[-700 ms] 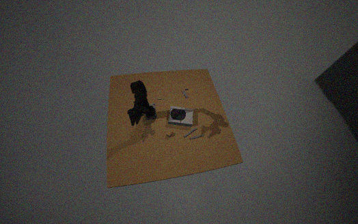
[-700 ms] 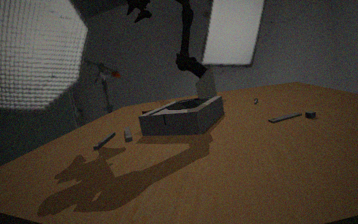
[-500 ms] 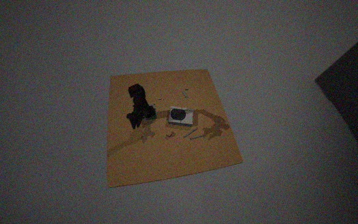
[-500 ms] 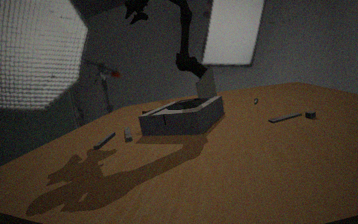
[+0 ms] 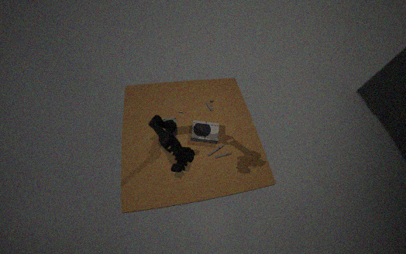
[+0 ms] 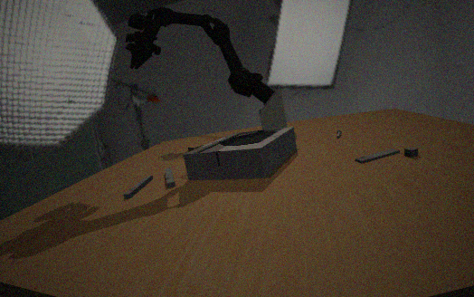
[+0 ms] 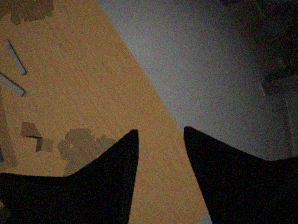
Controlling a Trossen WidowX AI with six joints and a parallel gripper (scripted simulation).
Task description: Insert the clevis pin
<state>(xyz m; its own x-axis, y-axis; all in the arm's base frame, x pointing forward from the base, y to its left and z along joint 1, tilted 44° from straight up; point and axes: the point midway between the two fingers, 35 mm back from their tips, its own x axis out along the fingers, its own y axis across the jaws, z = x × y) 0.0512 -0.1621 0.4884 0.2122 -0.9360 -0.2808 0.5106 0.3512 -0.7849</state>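
The steel clevis pin lies 9 cm ahead of my gripper tip, 67 cm to the left of it and 35 cm below it. Also, from my gripper tip: dark aluminium disc: 23 cm ahead, 42 cm to the left, 30 cm below; then rimmed steel tray: 26 cm ahead, 40 cm to the left, 31 cm below; then small block: 42 cm ahead, 77 cm to the left, 34 cm below.
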